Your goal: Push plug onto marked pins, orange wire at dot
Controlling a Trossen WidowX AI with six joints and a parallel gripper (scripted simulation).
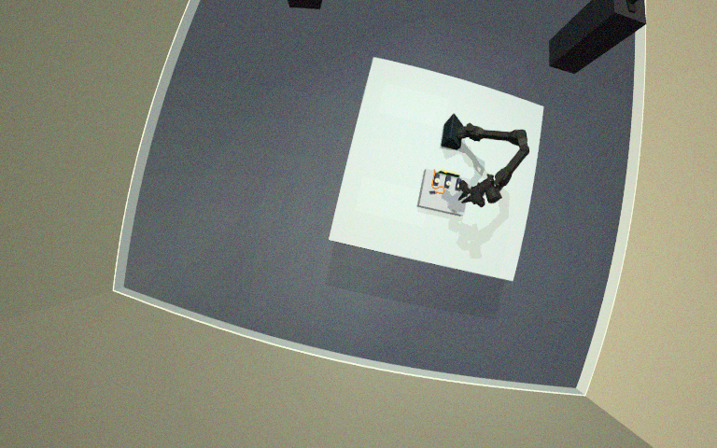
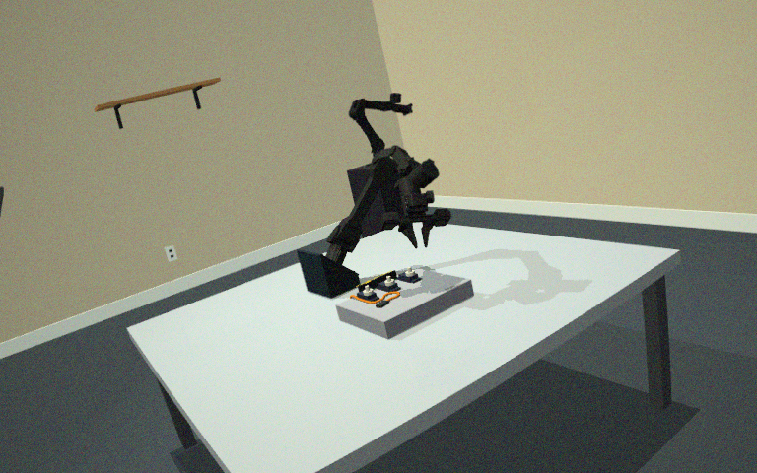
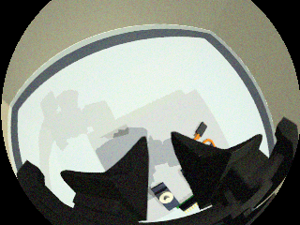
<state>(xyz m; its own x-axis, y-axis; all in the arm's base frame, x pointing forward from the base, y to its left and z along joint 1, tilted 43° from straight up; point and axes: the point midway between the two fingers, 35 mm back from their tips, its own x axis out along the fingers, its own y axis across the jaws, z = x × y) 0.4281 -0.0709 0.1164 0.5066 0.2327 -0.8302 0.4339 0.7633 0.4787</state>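
My gripper tip is now 180 mm past the yellow band, 70 mm to the left of it and 100 mm above it. From my gripper tip the other things lie so: grey printed holder 20 mm behind, 50 mm to the right, 140 mm below.
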